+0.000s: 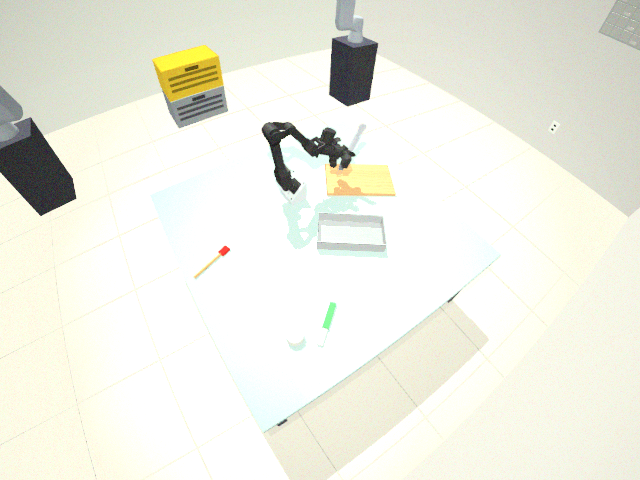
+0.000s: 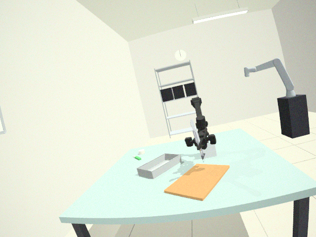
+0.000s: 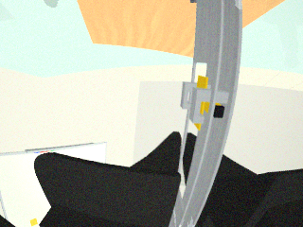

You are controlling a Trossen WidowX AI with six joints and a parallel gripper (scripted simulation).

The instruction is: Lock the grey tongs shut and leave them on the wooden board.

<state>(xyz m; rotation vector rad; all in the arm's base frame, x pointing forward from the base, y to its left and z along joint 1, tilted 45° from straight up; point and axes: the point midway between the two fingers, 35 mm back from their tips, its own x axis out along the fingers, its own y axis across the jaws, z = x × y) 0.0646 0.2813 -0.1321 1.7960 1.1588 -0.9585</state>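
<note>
Right now the yellow lock piece is 2 cm behind my gripper tip, 5 cm to the right of it and 2 cm below it. Also, from my gripper tip: grey roasting tin: 29 cm ahead, 25 cm to the right, 14 cm below; red-headed spatula: 5 cm ahead, 82 cm to the right, 16 cm below; wooden board: 2 cm ahead, 3 cm to the left, 16 cm below.
</note>
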